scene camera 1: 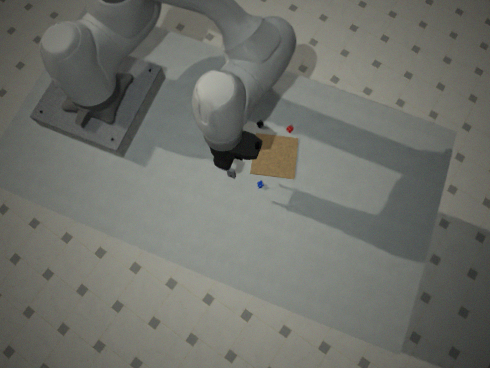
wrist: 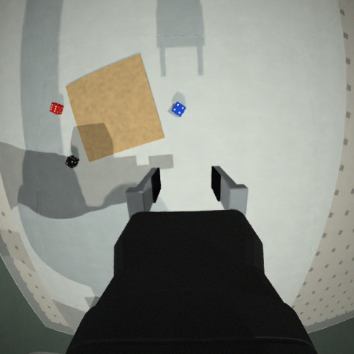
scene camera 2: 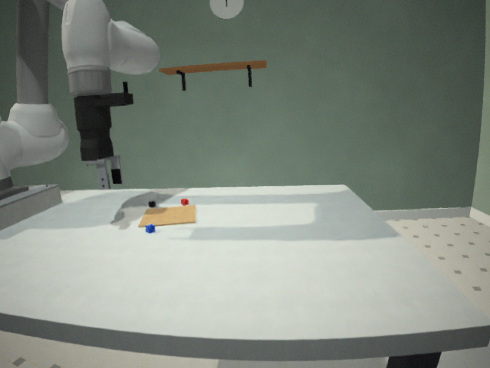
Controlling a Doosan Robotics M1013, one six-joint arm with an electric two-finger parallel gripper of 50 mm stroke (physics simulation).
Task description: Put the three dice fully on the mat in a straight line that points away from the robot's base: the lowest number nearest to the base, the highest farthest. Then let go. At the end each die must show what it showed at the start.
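Places are measured from the arm's base along level axes (x ahead, y left, z up), in metres.
Pixels of known places: gripper, fingertip midpoint: (scene camera 1: 235, 167) (scene camera 2: 111, 186); arm's base at its link origin: (scene camera 1: 98, 93).
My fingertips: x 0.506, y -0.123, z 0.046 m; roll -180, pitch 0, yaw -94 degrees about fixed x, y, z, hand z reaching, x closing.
Note:
For each thing: its top centre in the pictures, then the offset to it from my fingertips. Level surfaces: height alone.
- blue die at its top centre: (scene camera 2: 149, 225) (scene camera 1: 260, 183) dy +0.001, dx +0.078, dz -0.095 m
- square tan mat at its top centre: (scene camera 2: 168, 214) (scene camera 1: 274, 155) dy +0.109, dx +0.094, dz -0.107 m
- red die at its top centre: (scene camera 2: 184, 199) (scene camera 1: 290, 127) dy +0.212, dx +0.117, dz -0.095 m
- black die at its top centre: (scene camera 2: 151, 201) (scene camera 1: 260, 123) dy +0.199, dx +0.019, dz -0.095 m
- table at its surface level: dz -0.111 m
A blue die (scene camera 1: 260, 184) (scene camera 2: 150, 228) (wrist: 178, 109) lies on the table beside the square tan mat (scene camera 1: 280, 157) (scene camera 2: 172, 216) (wrist: 115, 95). A red die (scene camera 1: 290, 129) (scene camera 2: 184, 202) (wrist: 56, 108) and a black die (scene camera 1: 260, 124) (scene camera 2: 152, 204) (wrist: 72, 161) lie off the mat on its opposite side, the black one nearer the base. In the wrist view the blue die's top seems to show four pips; the red and black numbers are too small to read surely. My gripper (wrist: 185, 177) is open and empty, high above the table on the base side of the mat.
The robot's base plate (scene camera 1: 95, 110) is at the upper left in scene camera 1. Shadows of the arm fall across the table (scene camera 1: 200, 225) (scene camera 2: 250, 280) (wrist: 260, 150) and one corner of the mat. A wall shelf (scene camera 2: 215, 67) hangs behind the table.

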